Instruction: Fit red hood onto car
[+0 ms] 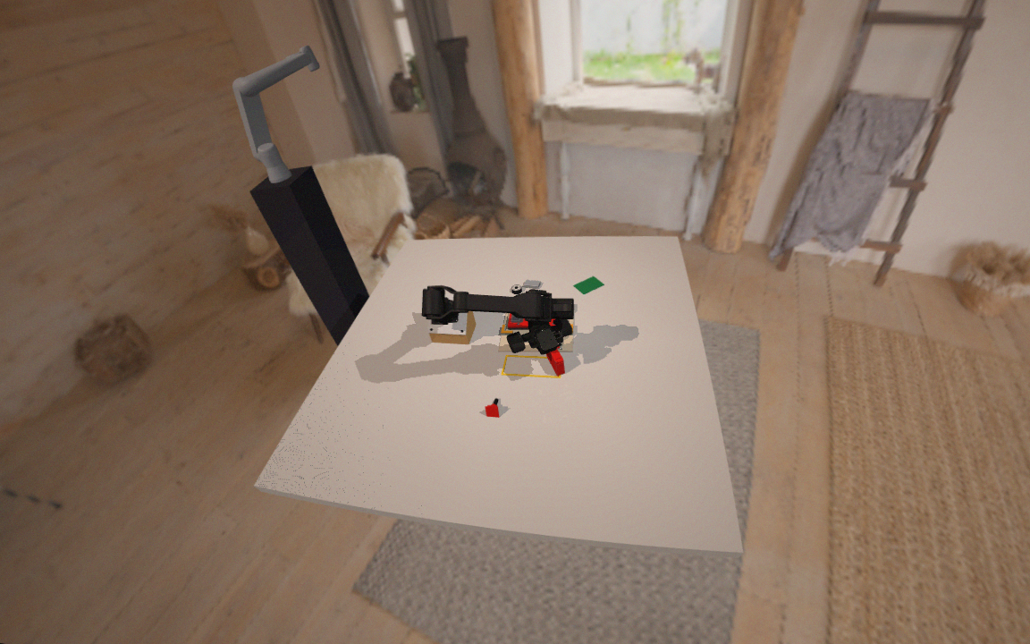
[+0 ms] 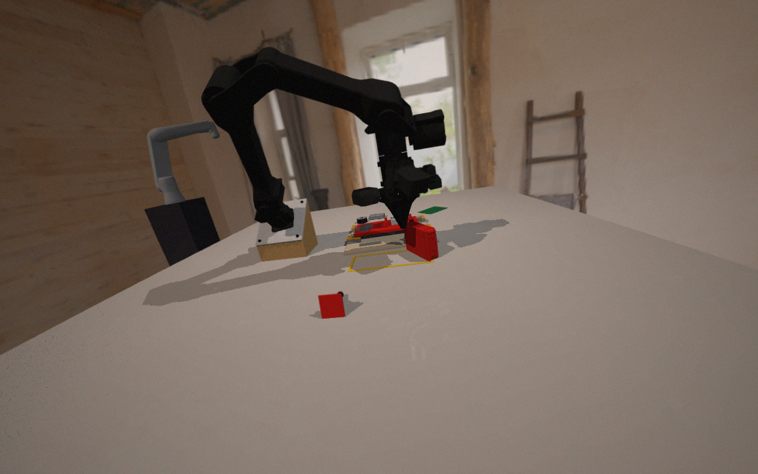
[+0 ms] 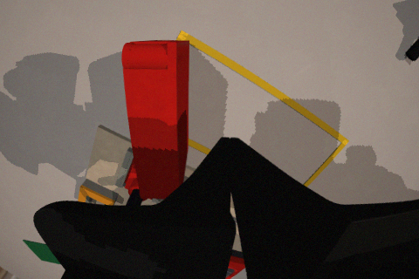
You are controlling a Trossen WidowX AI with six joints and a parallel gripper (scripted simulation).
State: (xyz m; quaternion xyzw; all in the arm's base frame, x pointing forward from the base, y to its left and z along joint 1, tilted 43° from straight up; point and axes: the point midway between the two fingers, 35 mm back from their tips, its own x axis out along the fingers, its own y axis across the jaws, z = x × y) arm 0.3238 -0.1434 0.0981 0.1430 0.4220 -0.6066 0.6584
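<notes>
My gripper tip is now 3 cm short of the red hood, 1 cm to the right of it and 4 cm above it. Also, from my gripper tip: jig (2 cm behind, 20 cm to the left, 6 cm below); then green patch (16 cm ahead, 42 cm to the left, 7 cm below).
</notes>
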